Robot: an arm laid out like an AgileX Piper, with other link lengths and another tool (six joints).
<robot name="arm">
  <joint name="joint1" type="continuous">
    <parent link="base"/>
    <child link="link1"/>
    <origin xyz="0 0 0.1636" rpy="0 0 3.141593"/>
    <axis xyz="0 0 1"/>
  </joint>
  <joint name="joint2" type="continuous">
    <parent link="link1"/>
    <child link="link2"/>
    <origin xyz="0 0 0" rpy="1.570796 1.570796 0"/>
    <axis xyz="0 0 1"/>
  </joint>
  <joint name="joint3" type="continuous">
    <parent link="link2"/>
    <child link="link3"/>
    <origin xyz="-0.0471 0.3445 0" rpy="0 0 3.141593"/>
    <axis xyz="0 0 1"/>
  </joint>
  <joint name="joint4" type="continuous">
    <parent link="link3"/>
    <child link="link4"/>
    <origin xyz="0.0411 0.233 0" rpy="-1.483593 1.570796 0"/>
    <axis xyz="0 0 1"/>
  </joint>
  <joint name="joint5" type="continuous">
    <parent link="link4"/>
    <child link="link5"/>
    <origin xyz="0 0 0" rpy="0 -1.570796 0"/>
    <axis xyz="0 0 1"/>
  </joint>
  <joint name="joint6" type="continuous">
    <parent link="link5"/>
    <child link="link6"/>
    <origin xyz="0.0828 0 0" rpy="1.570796 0 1.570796"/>
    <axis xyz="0 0 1"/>
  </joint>
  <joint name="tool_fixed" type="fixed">
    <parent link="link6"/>
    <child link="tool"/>
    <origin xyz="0.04 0.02 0.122" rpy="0.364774 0 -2.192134"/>
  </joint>
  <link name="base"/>
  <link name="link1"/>
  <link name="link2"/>
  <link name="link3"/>
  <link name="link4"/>
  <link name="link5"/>
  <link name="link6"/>
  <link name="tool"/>
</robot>
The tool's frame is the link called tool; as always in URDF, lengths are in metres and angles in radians. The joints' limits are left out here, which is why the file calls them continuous.
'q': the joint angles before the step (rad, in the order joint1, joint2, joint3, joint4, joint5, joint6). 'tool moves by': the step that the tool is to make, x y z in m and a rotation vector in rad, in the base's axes. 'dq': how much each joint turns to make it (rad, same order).
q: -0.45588, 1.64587, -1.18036, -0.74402, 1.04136, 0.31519
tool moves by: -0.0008, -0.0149, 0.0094, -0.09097, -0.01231, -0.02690
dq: -0.00007, -0.00008, 0.00012, -0.10402, 0.00217, 0.08533
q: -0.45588, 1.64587, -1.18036, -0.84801, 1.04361, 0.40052
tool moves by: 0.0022, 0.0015, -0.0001, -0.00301, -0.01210, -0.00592
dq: 0.00657, -0.00012, 0.00010, -0.00241, -0.00005, 0.01873
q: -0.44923, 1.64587, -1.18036, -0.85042, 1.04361, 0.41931
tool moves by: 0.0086, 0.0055, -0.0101, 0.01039, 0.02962, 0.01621
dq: 0.02933, 0.03310, -0.00002, -0.00360, 0.00879, 0.01169
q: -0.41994, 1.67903, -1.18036, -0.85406, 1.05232, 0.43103
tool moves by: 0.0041, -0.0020, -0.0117, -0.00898, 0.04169, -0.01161
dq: 0.01304, 0.04647, 0.00001, -0.02922, 0.01741, 0.03473
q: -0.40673, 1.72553, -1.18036, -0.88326, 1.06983, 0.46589
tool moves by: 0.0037, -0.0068, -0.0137, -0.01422, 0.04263, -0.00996
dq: 0.00045, 0.05407, -0.00016, -0.03812, 0.00555, 0.03453
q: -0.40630, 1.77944, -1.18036, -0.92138, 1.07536, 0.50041
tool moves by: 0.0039, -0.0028, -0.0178, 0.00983, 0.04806, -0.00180
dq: 0.00166, 0.05782, -0.00017, -0.01349, 0.00070, 0.01424
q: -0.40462, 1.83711, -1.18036, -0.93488, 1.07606, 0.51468
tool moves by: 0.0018, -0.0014, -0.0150, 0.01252, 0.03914, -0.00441
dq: -0.00008, 0.04639, -0.00006, -0.00501, 0.00144, 0.00884
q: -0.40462, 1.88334, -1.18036, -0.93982, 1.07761, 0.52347
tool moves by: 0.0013, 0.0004, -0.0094, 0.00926, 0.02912, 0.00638
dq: 0.00417, 0.02817, 0.00214, -0.00356, 0.00000, -0.00016
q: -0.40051, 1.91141, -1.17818, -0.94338, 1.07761, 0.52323
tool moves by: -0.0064, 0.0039, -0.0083, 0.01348, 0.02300, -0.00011
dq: 0.00152, 0.00584, 0.03276, -0.00134, -0.00782, 0.01063
